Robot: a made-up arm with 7 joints.
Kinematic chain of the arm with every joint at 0, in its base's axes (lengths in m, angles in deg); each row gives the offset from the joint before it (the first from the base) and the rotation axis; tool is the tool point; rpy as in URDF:
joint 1: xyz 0 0 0.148 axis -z
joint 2: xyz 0 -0.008 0.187 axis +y
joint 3: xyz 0 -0.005 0.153 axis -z
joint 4: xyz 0 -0.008 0.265 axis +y
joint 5: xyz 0 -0.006 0.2 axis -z
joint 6: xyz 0 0 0.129 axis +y
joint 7: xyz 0 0 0.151 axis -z
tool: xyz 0 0 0 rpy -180 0 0
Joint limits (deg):
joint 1: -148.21..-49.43
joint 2: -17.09..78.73
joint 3: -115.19..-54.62
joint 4: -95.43..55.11
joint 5: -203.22..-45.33
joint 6: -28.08..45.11
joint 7: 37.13..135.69
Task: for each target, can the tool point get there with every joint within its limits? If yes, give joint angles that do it. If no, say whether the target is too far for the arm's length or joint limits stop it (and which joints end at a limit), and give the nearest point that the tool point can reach.
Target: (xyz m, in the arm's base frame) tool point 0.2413 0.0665 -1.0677
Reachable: no: too far | nearest point 0.5372 0.1481 0.1407 | short by 1.247 m
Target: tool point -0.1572 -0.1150 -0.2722
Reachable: no: joint limits stop it (at a limit: joint 1, joint 2, joint 3, joint 4, joint 5, joint 6) | nearest point -0.0744 0.4850 0.1625 | short by 0.746 m
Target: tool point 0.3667 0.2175 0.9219
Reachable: yes | joints -125.09 14.10 -70.93 -67.16 -132.81 23.76 46.18
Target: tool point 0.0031 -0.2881 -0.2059
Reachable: no: joint limits stop it (at a limit: joint 1, joint 2, joint 3, joint 4, joint 5, joint 6) | nearest point 0.4907 -0.0005 0.1625 | short by 0.675 m
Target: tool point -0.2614 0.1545 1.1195
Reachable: yes | joints -82.76 4.70 -76.99 40.38 -122.16 11.51 106.67
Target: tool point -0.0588 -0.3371 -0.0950
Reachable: no: joint limits stop it (at a limit: joint 1, joint 2, joint 3, joint 4, joint 6) | nearest point 0.0461 -0.4781 0.5219 | short by 0.641 m
